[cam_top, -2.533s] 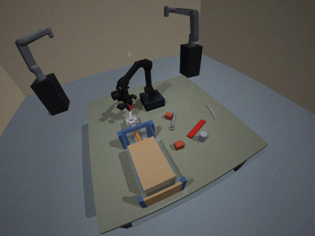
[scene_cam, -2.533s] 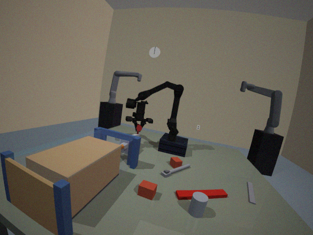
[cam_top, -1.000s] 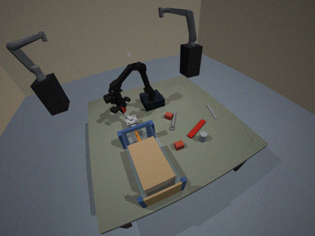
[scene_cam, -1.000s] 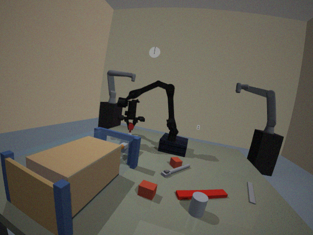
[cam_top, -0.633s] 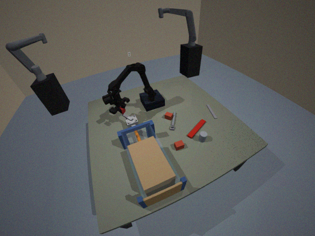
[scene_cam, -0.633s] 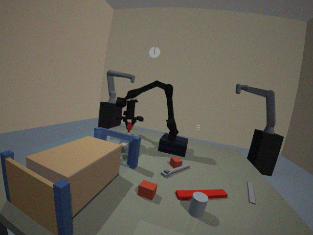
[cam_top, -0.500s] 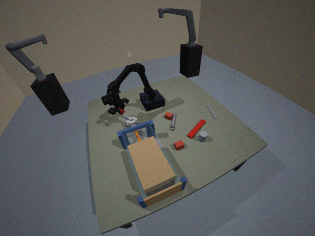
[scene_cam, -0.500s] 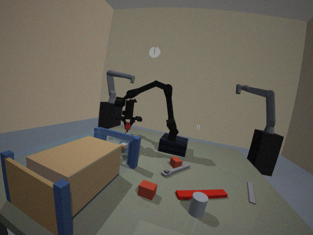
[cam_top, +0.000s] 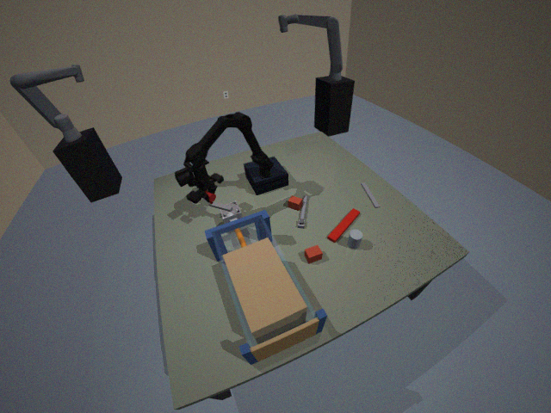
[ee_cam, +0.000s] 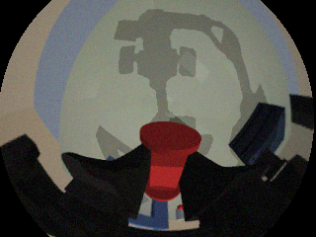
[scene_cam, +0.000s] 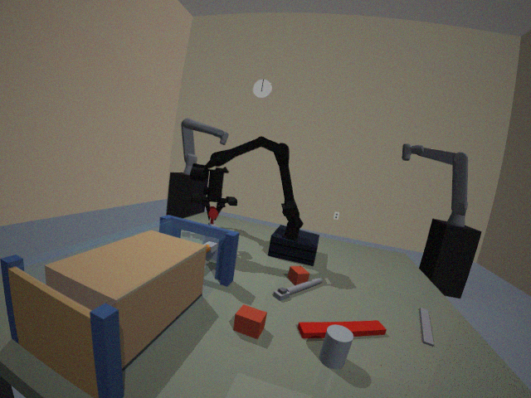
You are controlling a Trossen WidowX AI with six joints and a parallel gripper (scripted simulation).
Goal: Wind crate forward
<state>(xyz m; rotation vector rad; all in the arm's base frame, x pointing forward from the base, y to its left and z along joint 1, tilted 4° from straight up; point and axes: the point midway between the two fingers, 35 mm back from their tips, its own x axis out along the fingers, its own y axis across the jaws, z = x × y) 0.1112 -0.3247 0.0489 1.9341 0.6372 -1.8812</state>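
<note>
The hand winch is 8 cm below my gripper tip, 6 cm to the left of it and 6 cm ahead of it. Round my gripper tip: red knob: 2 cm above; then winch handle: 3 cm to the left, 3 cm ahead, 1 cm below; then red bar: 55 cm to the left, 33 cm ahead, 11 cm below.
</note>
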